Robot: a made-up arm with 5 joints. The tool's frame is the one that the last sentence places.
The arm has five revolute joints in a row. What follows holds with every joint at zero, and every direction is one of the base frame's.
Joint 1 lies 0.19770 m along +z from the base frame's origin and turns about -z.
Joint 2 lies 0.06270 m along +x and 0.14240 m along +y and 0.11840 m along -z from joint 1 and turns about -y.
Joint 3 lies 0.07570 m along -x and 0.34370 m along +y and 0.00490 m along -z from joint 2 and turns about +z.
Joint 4 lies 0.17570 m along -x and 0.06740 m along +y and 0.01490 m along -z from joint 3 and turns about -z.
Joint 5 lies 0.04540 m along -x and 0.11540 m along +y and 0.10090 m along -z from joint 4 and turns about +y.
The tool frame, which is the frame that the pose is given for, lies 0.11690 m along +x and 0.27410 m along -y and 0.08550 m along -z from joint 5; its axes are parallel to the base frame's.
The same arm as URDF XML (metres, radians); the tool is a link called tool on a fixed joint. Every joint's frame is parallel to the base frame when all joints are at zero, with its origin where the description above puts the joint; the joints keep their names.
<robot name="arm">
<joint name="joint 1" type="continuous"><parent link="base_link"/><child link="link1"/><origin xyz="0 0 0.1977"/><axis xyz="0 0 -1"/></joint>
<joint name="joint 2" type="continuous"><parent link="link1"/><child link="link2"/><origin xyz="0.0627 0.1424 -0.1184"/><axis xyz="0 -1 0"/></joint>
<joint name="joint 3" type="continuous"><parent link="link2"/><child link="link3"/><origin xyz="-0.0757 0.3437 -0.0049"/><axis xyz="0 0 1"/></joint>
<joint name="joint 4" type="continuous"><parent link="link3"/><child link="link4"/><origin xyz="-0.1757 0.0674 -0.0149"/><axis xyz="0 0 -1"/></joint>
<joint name="joint 5" type="continuous"><parent link="link4"/><child link="link5"/><origin xyz="-0.0454 0.1154 -0.1009"/><axis xyz="0 1 0"/></joint>
<joint name="tool_joint" type="fixed"><parent link="link5"/><child link="tool"/><origin xyz="0.1169 -0.2741 -0.0855"/></joint>
<link name="base_link"/>
<link name="link1"/>
<link name="link2"/>
<link name="link3"/>
<link name="link4"/>
<link name="link5"/>
<link name="tool"/>
</robot>

